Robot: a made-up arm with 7 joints.
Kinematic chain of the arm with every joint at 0, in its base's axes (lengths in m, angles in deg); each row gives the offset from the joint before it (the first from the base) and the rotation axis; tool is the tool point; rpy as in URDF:
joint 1: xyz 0 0 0 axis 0.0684 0.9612 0.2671
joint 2: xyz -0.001 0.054 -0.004 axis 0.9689 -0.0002 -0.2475
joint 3: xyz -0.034 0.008 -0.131 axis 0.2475 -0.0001 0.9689
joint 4: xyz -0.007 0 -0.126 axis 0.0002 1 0
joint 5: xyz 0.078 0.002 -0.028 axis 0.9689 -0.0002 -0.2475
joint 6: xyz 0.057 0 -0.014 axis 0.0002 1 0
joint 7: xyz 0.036 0 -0.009 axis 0.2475 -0.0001 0.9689
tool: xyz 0 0 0 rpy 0 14.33 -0.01
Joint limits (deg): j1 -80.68..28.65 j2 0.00..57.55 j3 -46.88..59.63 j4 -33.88..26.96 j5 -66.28..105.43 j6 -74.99..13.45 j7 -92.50..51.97
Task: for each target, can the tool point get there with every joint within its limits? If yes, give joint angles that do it. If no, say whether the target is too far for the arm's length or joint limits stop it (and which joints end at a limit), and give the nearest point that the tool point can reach.
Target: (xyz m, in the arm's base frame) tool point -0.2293 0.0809 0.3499
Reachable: no: joint limits stop it (at a limit: joint 1, joint 2, joint 4) | nearest point 0.0859 0.2308 0.1321 | short by 0.411 m
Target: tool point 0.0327 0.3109 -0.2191
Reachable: yes | joints 8.46 26.00 50.07 13.69 20.47 -54.80 -63.41
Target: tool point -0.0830 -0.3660 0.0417
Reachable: no: joint limits stop it (at a limit: joint 1, joint 2, joint 3, joint 4) | nearest point 0.1634 -0.1356 -0.0003 | short by 0.340 m
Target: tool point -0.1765 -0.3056 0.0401
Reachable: no: joint limits stop it (at a limit: joint 1, joint 2, joint 3, joint 4, joint 6) | nearest point -0.0539 -0.0644 -0.1885 | short by 0.354 m
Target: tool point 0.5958 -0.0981 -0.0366
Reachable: no: too far | nearest point 0.4027 -0.0458 -0.0190 | short by 0.201 m
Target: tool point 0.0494 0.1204 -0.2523
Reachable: yes | joints 18.03 24.92 -11.56 -25.60 59.14 -0.50 10.42
